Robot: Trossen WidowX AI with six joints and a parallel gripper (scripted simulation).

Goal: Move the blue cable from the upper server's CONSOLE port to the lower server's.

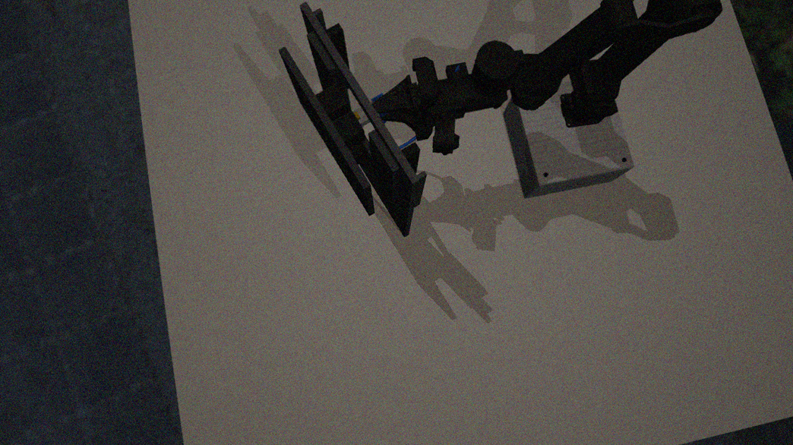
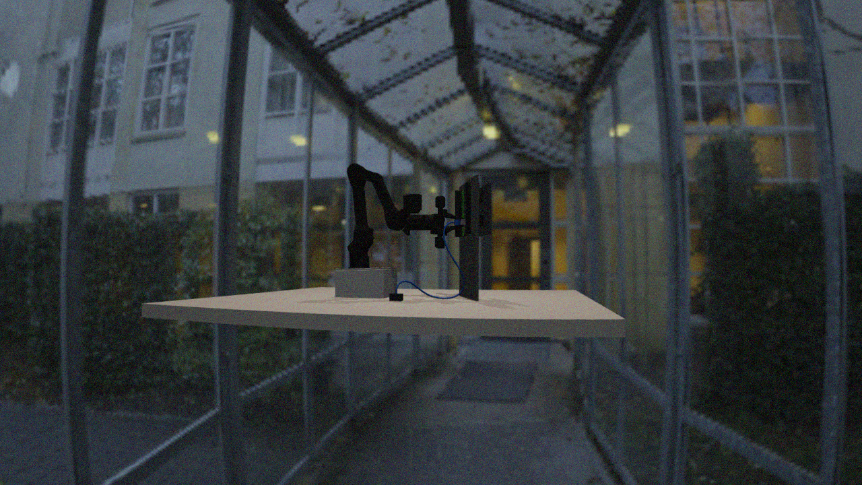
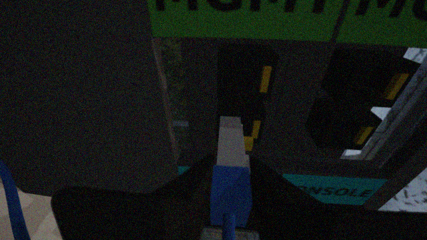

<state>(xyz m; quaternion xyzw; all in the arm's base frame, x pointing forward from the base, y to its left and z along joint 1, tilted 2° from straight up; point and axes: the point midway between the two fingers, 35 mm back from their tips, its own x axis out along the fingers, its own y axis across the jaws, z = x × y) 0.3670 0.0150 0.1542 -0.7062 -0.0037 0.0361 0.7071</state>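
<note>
My gripper tip is now right at the blue plug. From my gripper tip the other things lie so: black block 260 mm below, 200 mm behind, 170 mm to the right.
</note>
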